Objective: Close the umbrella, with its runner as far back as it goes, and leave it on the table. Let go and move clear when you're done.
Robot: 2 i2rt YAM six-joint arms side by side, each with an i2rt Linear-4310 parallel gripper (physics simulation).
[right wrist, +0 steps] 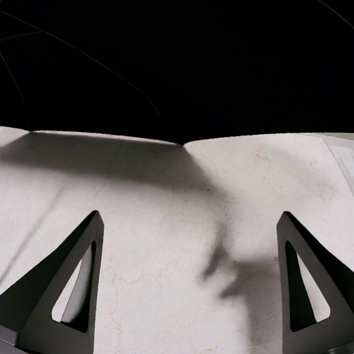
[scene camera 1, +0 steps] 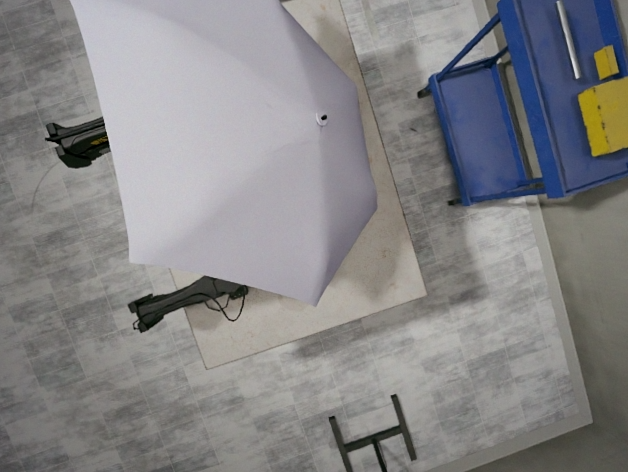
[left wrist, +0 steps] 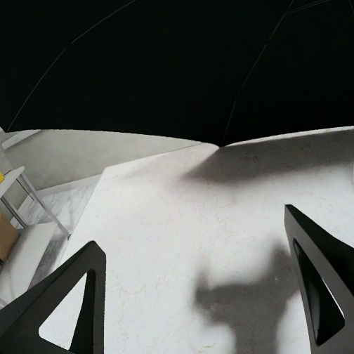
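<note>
The umbrella [scene camera 1: 243, 152] is open, its pale canopy spread over much of the table [scene camera 1: 385, 253] [left wrist: 165, 200] [right wrist: 150, 200]; its tip shows at the right of the canopy in scene camera 1. In the wrist views the dark underside of the umbrella [left wrist: 150, 70] [right wrist: 190, 75] with thin ribs fills the top. The shaft, runner and handle cannot be made out. My left gripper [left wrist: 184, 235] is open and empty above the table, under the canopy's edge. My right gripper [right wrist: 191, 219] is open and empty above the table too. Both grippers are hidden by the canopy in scene camera 1.
A blue cart [scene camera 1: 545, 137] with yellow blocks and a silver rod stands at the upper right. A dark metal stand [scene camera 1: 373, 437] is on the floor at the bottom. A white shelf unit [left wrist: 30, 237] stands beyond the table's left edge in the left wrist view.
</note>
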